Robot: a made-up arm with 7 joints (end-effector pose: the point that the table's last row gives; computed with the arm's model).
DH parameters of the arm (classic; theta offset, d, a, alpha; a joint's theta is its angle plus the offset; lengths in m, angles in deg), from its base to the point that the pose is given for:
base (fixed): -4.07 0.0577 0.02 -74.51
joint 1: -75.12 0.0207 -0.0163 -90
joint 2: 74 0.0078 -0.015 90
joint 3: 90 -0.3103 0.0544 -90
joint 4: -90 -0.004 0.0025 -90
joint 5: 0 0.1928 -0.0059 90
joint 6: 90 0.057 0.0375 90
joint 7: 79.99 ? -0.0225 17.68
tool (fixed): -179.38 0.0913 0 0
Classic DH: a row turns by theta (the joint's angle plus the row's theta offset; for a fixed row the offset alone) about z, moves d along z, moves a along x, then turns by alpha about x.
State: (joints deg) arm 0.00 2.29 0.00 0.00 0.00 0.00 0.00
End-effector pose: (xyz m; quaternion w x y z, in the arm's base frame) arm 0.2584 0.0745 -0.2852 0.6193 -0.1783 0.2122 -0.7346
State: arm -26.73 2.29 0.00 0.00 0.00 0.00 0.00
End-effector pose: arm 0.3903 0.0270 -0.1479 0.6015 -0.0069 0.0683 -0.7959
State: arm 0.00 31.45 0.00 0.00 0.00 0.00 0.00
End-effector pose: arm 0.2729 0.1962 -0.2285 0.5971 -0.0083 0.3956 -0.6978
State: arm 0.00 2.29 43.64 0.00 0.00 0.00 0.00
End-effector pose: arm 0.1606 0.2798 -0.2517 0.8588 -0.1741 0.1912 -0.4423
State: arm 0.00 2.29 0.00 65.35 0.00 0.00 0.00
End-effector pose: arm 0.0914 0.0848 -0.5075 0.4231 -0.5474 0.5130 -0.5081
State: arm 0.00 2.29 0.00 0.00 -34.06 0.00 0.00
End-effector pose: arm 0.2526 0.0942 -0.3078 0.5948 -0.3617 -0.0184 -0.7177
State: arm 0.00 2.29 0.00 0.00 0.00 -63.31 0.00
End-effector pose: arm 0.1907 0.0734 -0.2394 0.6226 0.2345 -0.1444 -0.7325
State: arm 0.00 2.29 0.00 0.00 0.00 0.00 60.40
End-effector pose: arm 0.2700 0.1085 -0.2868 0.9194 -0.1656 0.1755 -0.3105
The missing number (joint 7, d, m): -0.0384
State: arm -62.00 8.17 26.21 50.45 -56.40 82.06 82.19
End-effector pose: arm 0.5479 0.0444 -0.2263 0.4932 -0.6168 0.5280 -0.3124
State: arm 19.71 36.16 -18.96 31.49 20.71 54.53 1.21
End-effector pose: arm 0.0074 0.2795 -0.4262 0.2019 -0.3196 0.9142 -0.1460
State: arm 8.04 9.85 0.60 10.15 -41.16 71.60 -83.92
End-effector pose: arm 0.1517 0.1319 -0.3967 0.1881 0.7184 0.1983 0.6397
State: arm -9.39 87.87 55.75 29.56 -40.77 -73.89 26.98
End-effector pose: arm 0.1205 0.3939 0.2600 0.6191 0.6813 -0.3132 -0.2335
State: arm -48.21 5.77 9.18 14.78 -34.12 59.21 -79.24
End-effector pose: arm 0.4874 0.0481 -0.1078 0.2325 0.3116 0.0640 0.9191
